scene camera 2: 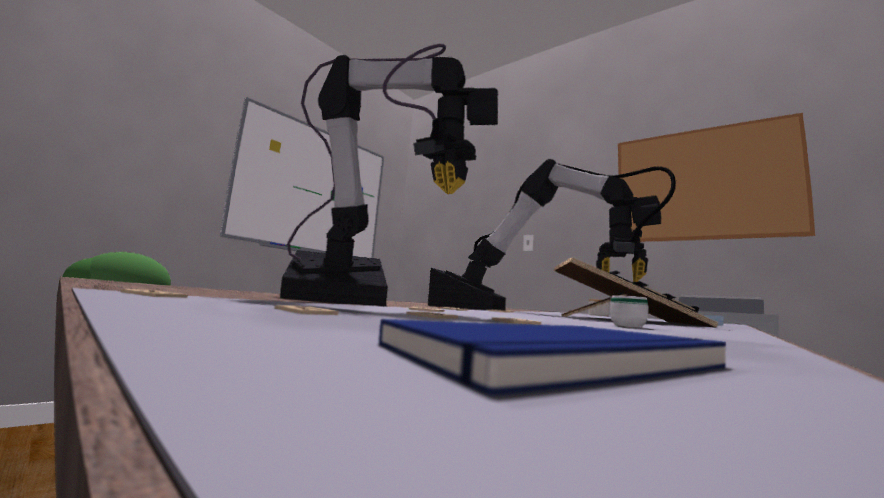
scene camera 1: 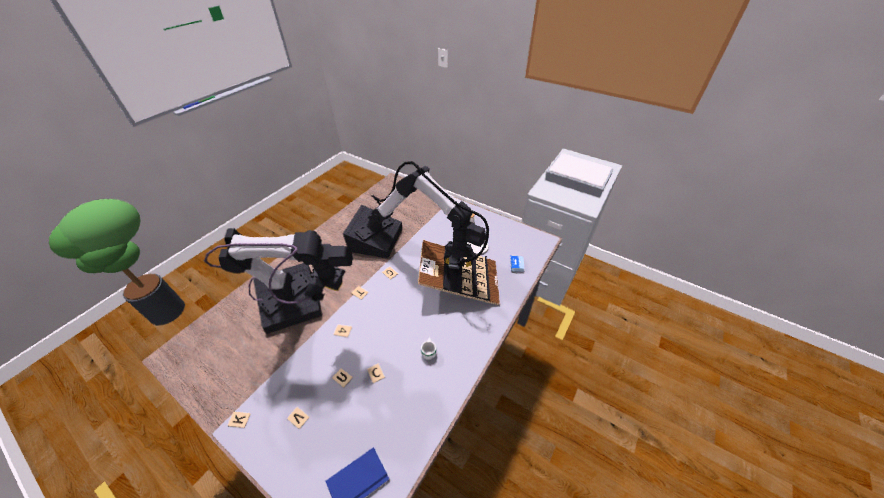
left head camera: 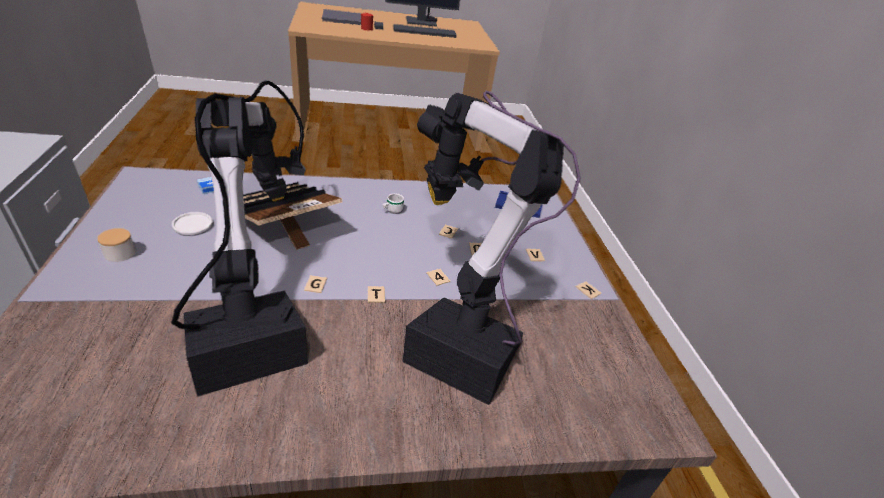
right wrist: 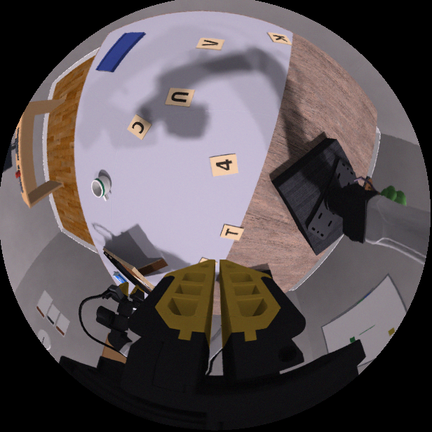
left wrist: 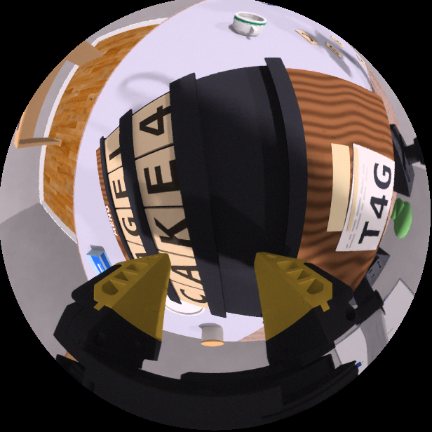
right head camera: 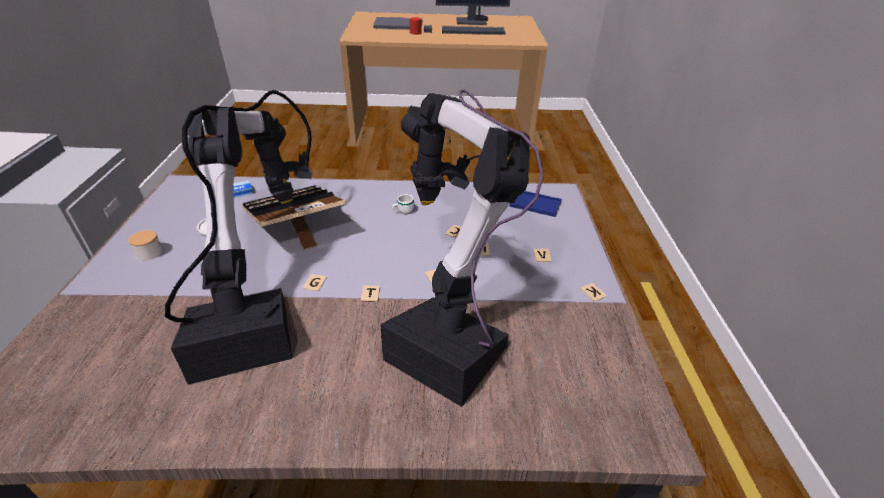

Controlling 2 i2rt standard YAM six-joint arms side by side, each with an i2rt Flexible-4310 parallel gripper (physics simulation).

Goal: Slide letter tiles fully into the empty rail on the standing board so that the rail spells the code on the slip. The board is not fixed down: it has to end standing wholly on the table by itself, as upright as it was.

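Seen in the pictures: left gripper, between the fingertips: (left head camera: 273, 196) (right head camera: 285, 198); right gripper, between the fingertips: (scene camera 2: 448, 193) (scene camera 1: 335, 288) (left head camera: 436, 204) (right head camera: 424, 204); left arm's base, origin of its link: (scene camera 2: 470, 283) (scene camera 1: 373, 227) (left head camera: 242, 319) (right head camera: 232, 314); right arm's base, origin of its link: (scene camera 2: 337, 266) (scene camera 1: 285, 293) (left head camera: 468, 328) (right head camera: 446, 329).
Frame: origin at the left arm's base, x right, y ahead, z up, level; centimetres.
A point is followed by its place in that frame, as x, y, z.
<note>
The brown board (left wrist: 345, 110) (left head camera: 272, 214) @[-1.7, 33.3, 5.0] stands tilted on its prop. Its slip (left wrist: 372, 200) reads T4G. The wide black rail (left wrist: 240, 150) beside the slip is empty; the rails behind hold CAKE4 and BAGEL tiles. My left gripper (left wrist: 211, 259) (scene camera 2: 622, 275) @[-5.2, 47.6, 1.6] is open and empty, fingers spread close over the board's face. My right gripper (right wrist: 217, 264) (scene camera 2: 449, 190) @[40.7, 28.6, 16.0] is shut, empty, high above the mat. Loose tiles lie flat: G (left head camera: 315, 283) @[11.2, 21.5, -7.6], T (left head camera: 376, 293) @[27.4, 19.5, -7.7] (right wrist: 232, 232), 4 (left head camera: 437, 277) @[43.7, 28.0, -7.7] (right wrist: 223, 164), C (left head camera: 448, 231) @[47.5, 50.9, -7.6], U (right wrist: 179, 97), V (left head camera: 535, 254) @[74.5, 42.7, -7.6] and K (left head camera: 588, 289) @[87.6, 28.2, -7.6].
A white cup (left head camera: 394, 204) @[29.6, 58.1, -4.1] stands to the right of the board in the left head camera. A blue book (scene camera 2: 556, 346) @[79.4, 74.6, -6.7] lies at the far right there. A plate (left head camera: 192, 223) @[-27.2, 42.7, -7.4], an orange-lidded jar (left head camera: 116, 244) @[-37.5, 24.9, -2.6] and a blue box (scene camera 1: 517, 264) @[-27.5, 64.3, -5.6] stand around the board's other side.
</note>
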